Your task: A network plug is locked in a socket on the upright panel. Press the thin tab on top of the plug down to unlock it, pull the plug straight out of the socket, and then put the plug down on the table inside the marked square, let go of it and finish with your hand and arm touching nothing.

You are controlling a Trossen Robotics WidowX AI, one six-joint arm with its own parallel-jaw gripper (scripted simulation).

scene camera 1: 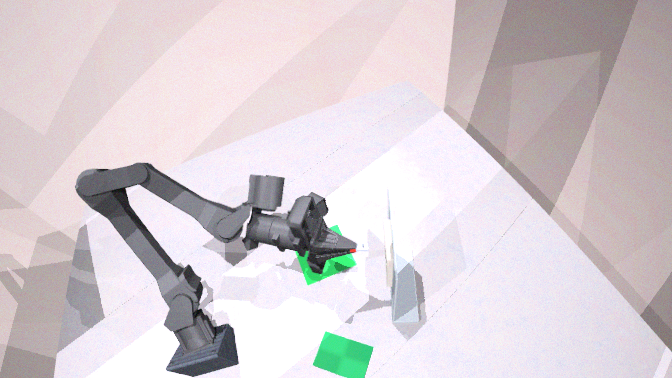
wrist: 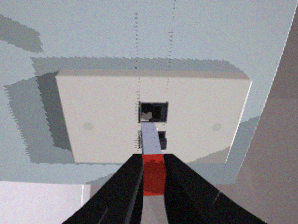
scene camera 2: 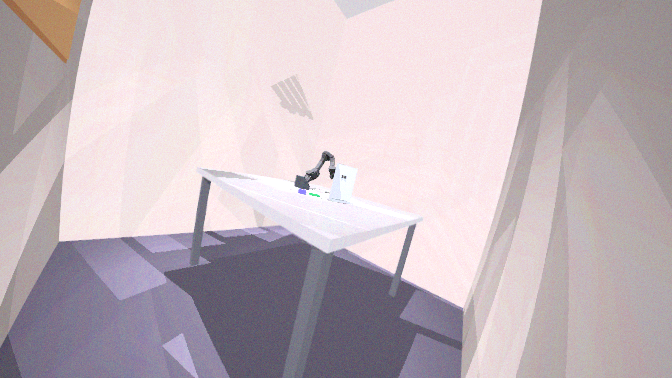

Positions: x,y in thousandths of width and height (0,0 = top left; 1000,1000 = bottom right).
Scene:
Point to an upright panel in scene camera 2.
513,472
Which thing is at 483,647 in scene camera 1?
My gripper.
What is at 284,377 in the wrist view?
An upright panel.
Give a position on an upright panel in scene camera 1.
596,731

